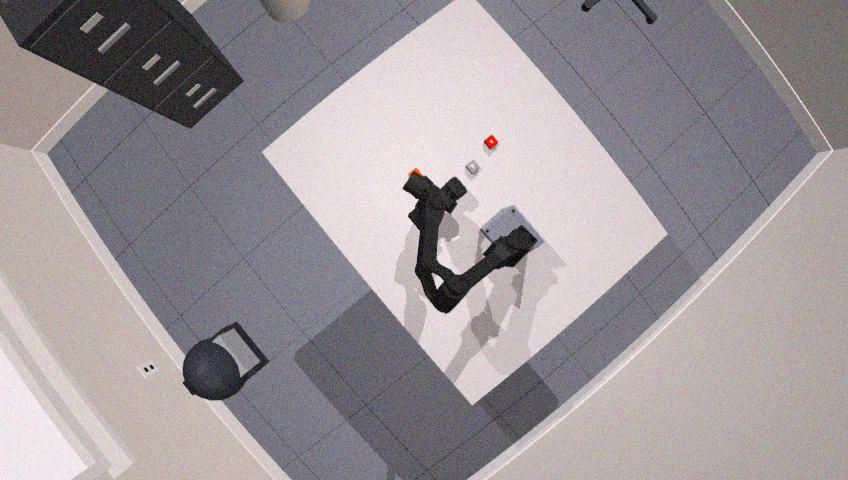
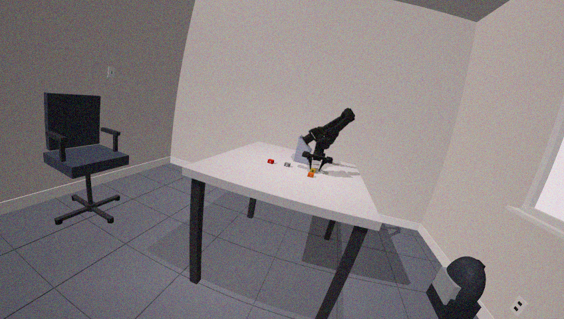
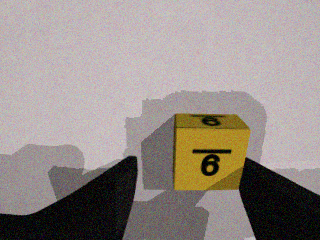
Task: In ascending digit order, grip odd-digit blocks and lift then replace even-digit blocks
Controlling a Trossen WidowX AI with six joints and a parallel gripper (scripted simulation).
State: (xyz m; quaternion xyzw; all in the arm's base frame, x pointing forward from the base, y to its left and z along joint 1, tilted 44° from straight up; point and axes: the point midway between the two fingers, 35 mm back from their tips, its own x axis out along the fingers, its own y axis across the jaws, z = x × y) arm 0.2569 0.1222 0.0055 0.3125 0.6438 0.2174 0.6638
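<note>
My gripper tip is now 120 mm short of the orange block and 30 mm to the left of it. The rest, counted from my gripper tip: grey block: 170 mm to the right; then red block: 270 mm to the right, 20 mm ahead; then yellow block: 10 mm to the right, 10 mm ahead.
</note>
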